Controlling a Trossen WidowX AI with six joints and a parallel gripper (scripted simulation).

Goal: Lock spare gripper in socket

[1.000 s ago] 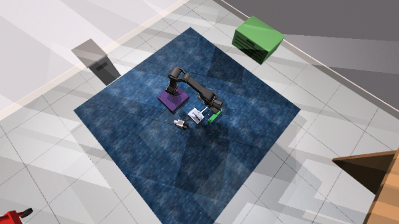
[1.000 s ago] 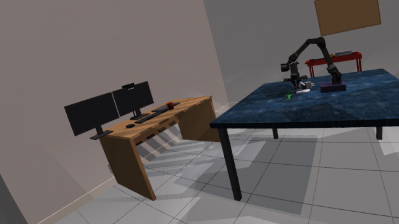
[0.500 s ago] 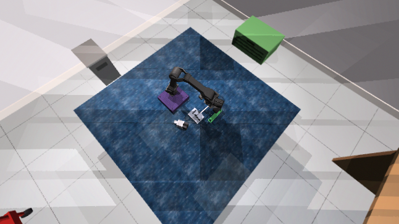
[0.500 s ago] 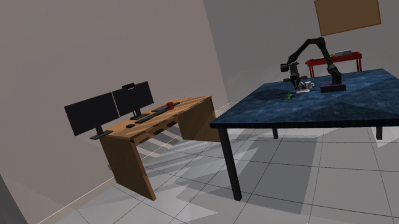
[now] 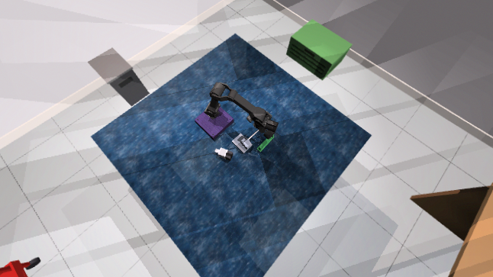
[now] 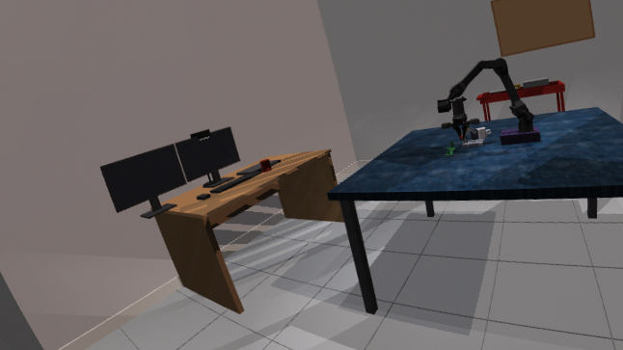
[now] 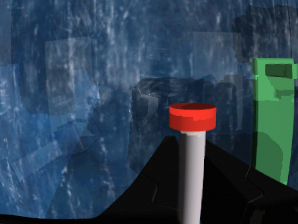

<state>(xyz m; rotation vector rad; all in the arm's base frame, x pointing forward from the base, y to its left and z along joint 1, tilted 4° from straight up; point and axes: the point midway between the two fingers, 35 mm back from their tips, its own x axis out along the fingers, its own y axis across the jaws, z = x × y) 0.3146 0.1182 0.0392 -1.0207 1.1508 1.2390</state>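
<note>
Right now the green rest is 7 cm ahead of my gripper tip, 4 cm to the right of it and 4 cm below it. The rest, counted from my gripper tip: mount 14 cm to the right, 2 cm behind, 1 cm below; then spare gripper 27 cm to the right, 8 cm behind, 4 cm below.
</note>
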